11 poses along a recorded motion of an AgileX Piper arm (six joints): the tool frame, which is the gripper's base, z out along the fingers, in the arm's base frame.
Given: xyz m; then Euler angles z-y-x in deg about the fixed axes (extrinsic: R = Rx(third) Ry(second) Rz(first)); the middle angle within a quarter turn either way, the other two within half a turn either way.
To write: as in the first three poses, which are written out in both.
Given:
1: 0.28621 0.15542 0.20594 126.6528 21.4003 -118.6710
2: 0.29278 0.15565 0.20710 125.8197 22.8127 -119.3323
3: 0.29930 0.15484 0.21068 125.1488 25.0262 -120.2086
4: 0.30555 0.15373 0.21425 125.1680 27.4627 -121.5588
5: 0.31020 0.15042 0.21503 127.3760 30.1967 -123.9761
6: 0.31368 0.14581 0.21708 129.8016 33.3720 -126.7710
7: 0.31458 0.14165 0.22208 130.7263 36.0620 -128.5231
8: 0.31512 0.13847 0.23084 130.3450 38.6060 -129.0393
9: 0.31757 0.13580 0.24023 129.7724 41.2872 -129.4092
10: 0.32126 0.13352 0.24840 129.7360 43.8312 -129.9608
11: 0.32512 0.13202 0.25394 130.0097 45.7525 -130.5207
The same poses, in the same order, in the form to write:
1: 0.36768 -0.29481 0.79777 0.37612 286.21 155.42 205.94
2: 0.37741 -0.29636 0.79872 0.36302 292.78 155.65 207.10
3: 0.39084 -0.29397 0.80096 0.34538 299.30 154.84 210.68
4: 0.40225 -0.28751 0.80594 0.32557 305.55 153.73 214.25
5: 0.40713 -0.26816 0.81829 0.30453 310.20 150.42 215.03
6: 0.41449 -0.24679 0.83009 0.27971 313.68 145.81 217.08
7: 0.42558 -0.23488 0.83461 0.25912 314.58 141.65 222.08
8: 0.44131 -0.22867 0.83295 0.24319 315.12 138.47 230.84
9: 0.45832 -0.22268 0.83002 0.22677 317.57 135.80 240.23
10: 0.47284 -0.21413 0.82813 0.21158 321.26 133.52 248.40
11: 0.48292 -0.20613 0.82716 0.20028 325.12 132.02 253.94
